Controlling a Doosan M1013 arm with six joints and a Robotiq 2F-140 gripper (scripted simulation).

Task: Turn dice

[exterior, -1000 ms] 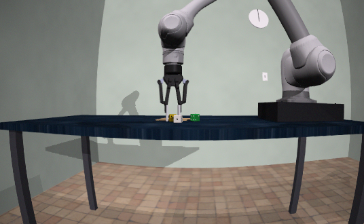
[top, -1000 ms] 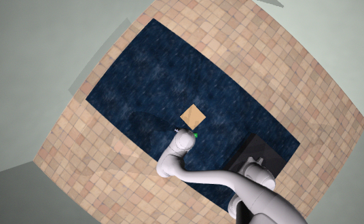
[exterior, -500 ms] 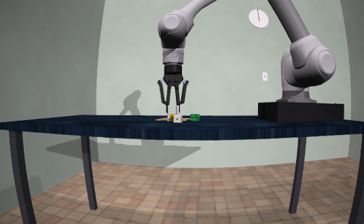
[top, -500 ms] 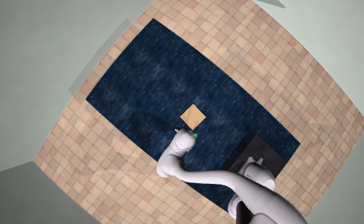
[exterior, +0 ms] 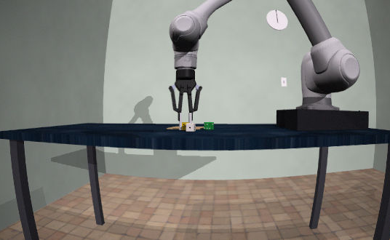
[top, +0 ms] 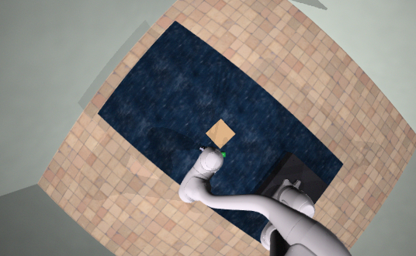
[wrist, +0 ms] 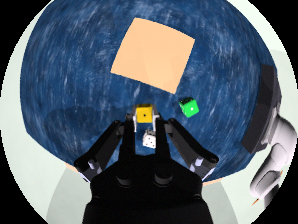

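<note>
Now: the yellow die 20 mm below my hand. The rest, counted from my hand: white die: 30 mm behind, 60 mm to the left, 20 mm below; green die: 90 mm behind, 30 mm to the right, 20 mm below; tan mat: 130 mm to the right, 30 mm below.
</note>
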